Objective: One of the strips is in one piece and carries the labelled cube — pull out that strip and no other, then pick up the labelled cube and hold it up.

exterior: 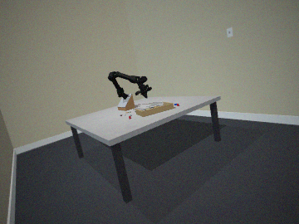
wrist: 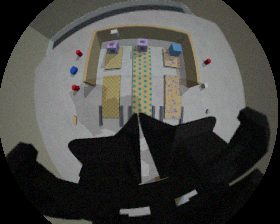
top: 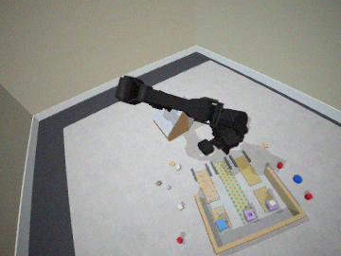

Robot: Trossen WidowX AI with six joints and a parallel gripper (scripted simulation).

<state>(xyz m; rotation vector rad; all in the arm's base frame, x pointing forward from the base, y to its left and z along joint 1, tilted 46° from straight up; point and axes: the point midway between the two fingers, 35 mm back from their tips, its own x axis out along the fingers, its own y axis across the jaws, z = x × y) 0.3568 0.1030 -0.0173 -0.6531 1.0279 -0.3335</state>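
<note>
Right now my gripper tip is 90 mm short of the strip, 20 mm to the left of it and 120 mm above it.
</note>
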